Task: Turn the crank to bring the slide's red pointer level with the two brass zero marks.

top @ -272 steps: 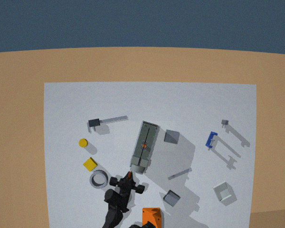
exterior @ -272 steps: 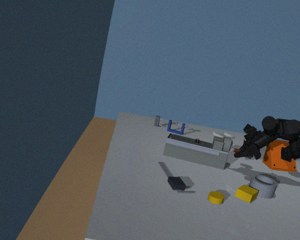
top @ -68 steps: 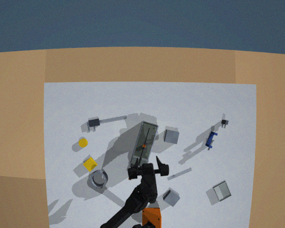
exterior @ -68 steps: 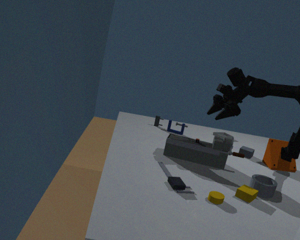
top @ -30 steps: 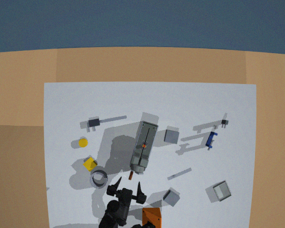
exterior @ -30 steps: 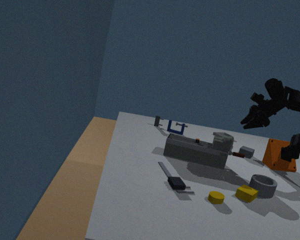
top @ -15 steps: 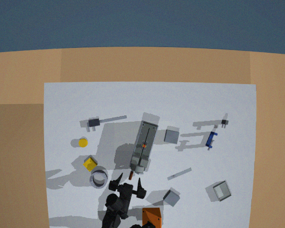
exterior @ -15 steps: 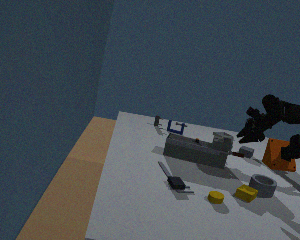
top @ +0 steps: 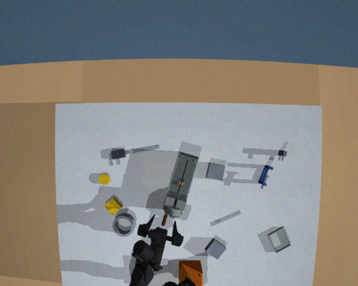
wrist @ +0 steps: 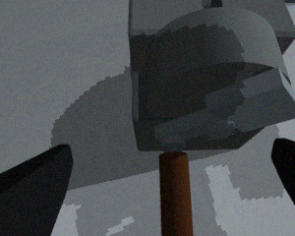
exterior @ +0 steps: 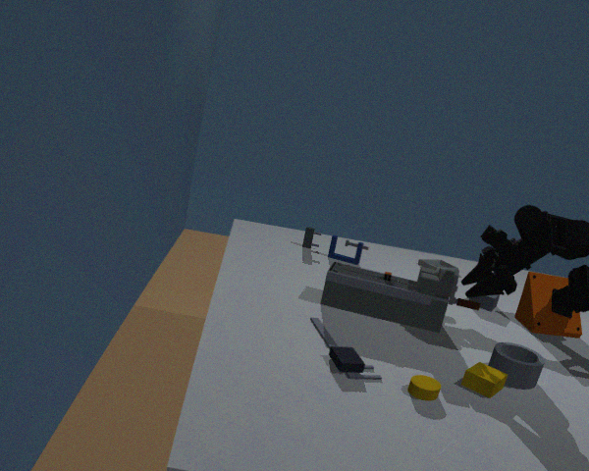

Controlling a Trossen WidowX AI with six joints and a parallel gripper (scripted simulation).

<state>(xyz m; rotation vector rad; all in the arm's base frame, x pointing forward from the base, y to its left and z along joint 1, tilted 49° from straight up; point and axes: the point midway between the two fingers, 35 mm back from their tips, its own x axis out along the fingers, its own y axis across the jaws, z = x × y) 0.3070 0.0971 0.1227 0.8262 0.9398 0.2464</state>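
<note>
Now: gripper tip 2 cm past the brown crank handle and 3 cm above it. From my gripper tip the other things lie so: flat grey bar: 28 cm to the right, 10 cm below; red pointer: 16 cm ahead, 5 cm to the right, 2 cm below; yellow block: 25 cm to the left, 9 cm below.
</note>
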